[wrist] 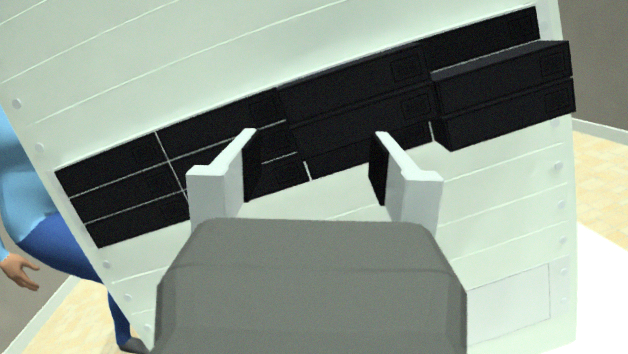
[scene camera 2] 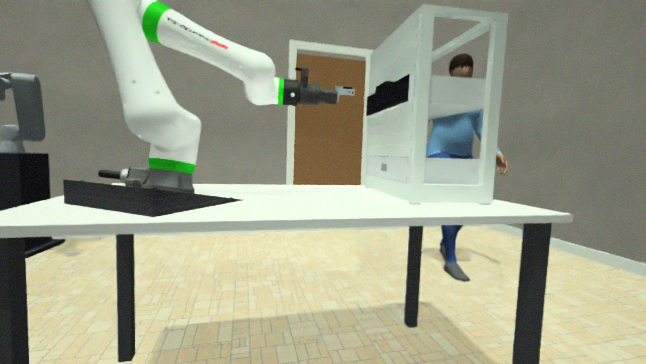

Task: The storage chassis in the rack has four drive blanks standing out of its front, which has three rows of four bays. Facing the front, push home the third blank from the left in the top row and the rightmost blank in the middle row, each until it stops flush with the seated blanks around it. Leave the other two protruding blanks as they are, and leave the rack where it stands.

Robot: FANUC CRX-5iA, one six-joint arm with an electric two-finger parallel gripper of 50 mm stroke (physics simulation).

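Frame: origin at the arm's base, x ahead, y left, z up, level; metres.
Where they show: gripper, between the fingertips: [wrist: 315,153] [scene camera 2: 353,91].
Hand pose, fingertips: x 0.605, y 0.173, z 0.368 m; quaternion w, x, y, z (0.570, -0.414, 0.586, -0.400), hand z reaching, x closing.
Note:
Things, the pixels of their top centre, and the offset from my fingertips. "*": a spot on its surface instead. Level surfaces: height alone.
- storage chassis, a spot on its surface: [scene camera 2: 389,96] * dz -0.036, dx +0.097, dy -0.129 m
- top row, a spot on its surface: [wrist: 350,75] * dz +0.019, dx +0.094, dy -0.032 m
- third middle-row blank, centre of its top: [wrist: 350,94] dz -0.003, dx +0.154, dy -0.031 m
- rightmost middle-row blank, centre of its top: [wrist: 469,57] [scene camera 2: 408,87] dz -0.003, dx +0.158, dy -0.141 m
- rightmost bottom-row blank, centre of its top: [wrist: 475,88] [scene camera 2: 407,95] dz -0.032, dx +0.158, dy -0.141 m
- rightmost top-row blank, centre of its top: [wrist: 446,26] dz +0.025, dx +0.193, dy -0.140 m
- table, height of its surface: dz -0.394 m
The storage chassis [scene camera 2: 389,96] shows as a black band on the rack's front. In the tilted wrist view, the third blank in the top row [wrist: 350,75] stands out, and so does the third middle-row blank [wrist: 357,111] under it. The rightmost middle-row blank [wrist: 495,77] stands out, as does the rightmost bottom-row blank [wrist: 500,120] below it. The rightmost top-row blank [wrist: 477,44] sits further back. My gripper [scene camera 2: 354,91] [wrist: 315,153] is open and empty, in front of the rack and apart from the blanks. Its left finger hides part of the second column.
The white rack [scene camera 2: 424,60] [wrist: 280,30] stands upright at the right of the table [scene camera 2: 280,207]. A person [scene camera 2: 452,137] [wrist: 60,245] is behind the rack. A black base plate [scene camera 2: 107,197] lies under the arm. Another grey machine [scene camera 2: 29,107] stands at the far left.

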